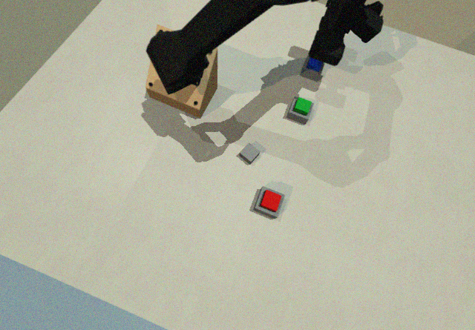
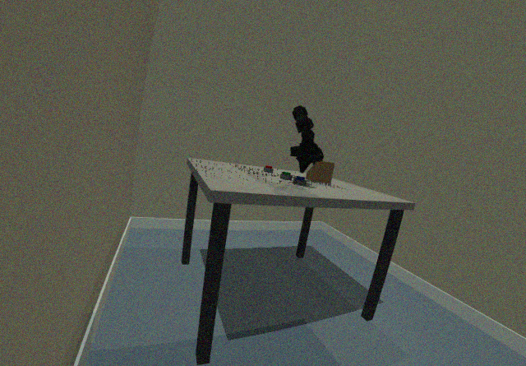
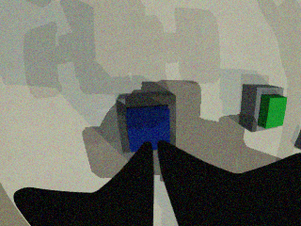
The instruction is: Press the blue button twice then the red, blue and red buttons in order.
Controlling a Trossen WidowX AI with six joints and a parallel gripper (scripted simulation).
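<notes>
Now: the blue button 30 mm below my gripper tip. The rest, counted from my gripper tip: small grey block 70 mm behind, 280 mm to the right, 50 mm below; then red button 370 mm to the right, 30 mm below; then green button 130 mm to the right, 30 mm below.
</notes>
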